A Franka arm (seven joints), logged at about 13 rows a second.
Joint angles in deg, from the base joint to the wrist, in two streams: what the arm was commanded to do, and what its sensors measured. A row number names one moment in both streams.
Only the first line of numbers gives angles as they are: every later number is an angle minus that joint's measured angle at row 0.
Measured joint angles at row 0: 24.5 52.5 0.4 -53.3 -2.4 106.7 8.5
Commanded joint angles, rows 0 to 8: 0.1 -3.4 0.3 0.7 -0.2 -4.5 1.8; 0.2 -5.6 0.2 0.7 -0.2 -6.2 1.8; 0.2 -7.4 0.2 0.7 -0.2 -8.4 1.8; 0.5 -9.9 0.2 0.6 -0.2 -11.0 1.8; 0.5 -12.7 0.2 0.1 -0.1 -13.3 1.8; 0.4 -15.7 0.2 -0.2 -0.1 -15.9 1.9; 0.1 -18.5 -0.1 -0.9 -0.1 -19.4 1.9; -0.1 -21.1 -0.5 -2.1 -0.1 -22.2 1.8; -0.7 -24.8 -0.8 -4.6 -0.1 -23.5 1.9
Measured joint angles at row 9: 0.0 -17.9 -0.2 1.7 0.0 -21.4 0.4
